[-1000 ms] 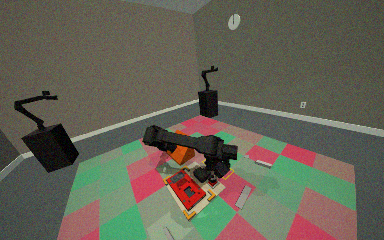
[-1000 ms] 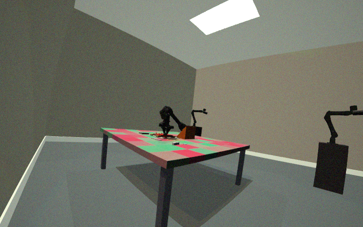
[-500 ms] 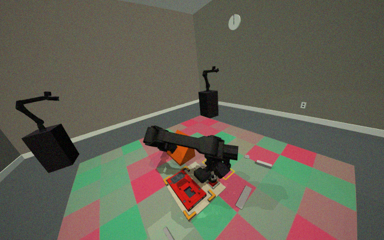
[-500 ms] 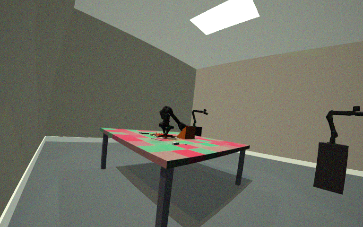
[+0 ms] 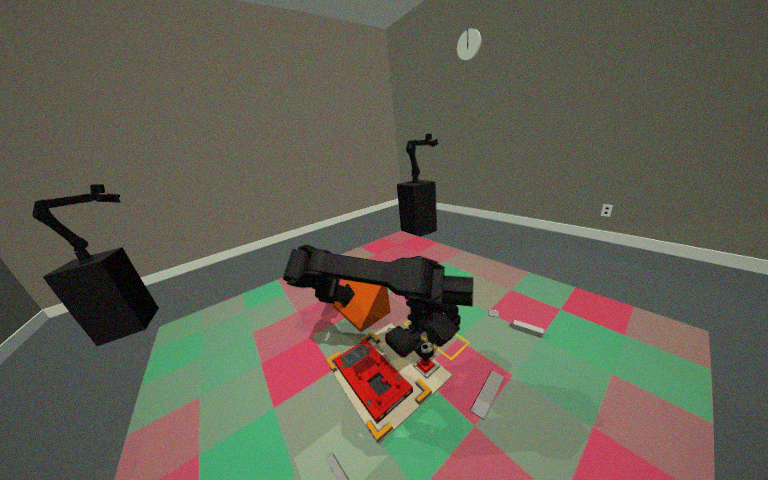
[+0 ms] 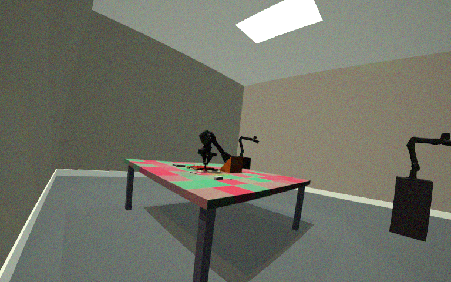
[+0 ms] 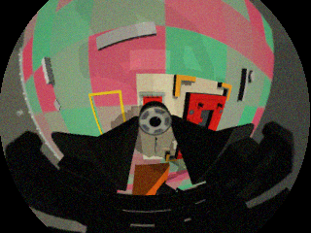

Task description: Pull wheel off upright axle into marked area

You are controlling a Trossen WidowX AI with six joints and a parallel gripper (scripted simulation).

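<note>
My gripper tip is now 4 cm above the upright axle. Round my gripper tip: black wheel (right at my gripper tip).
</note>
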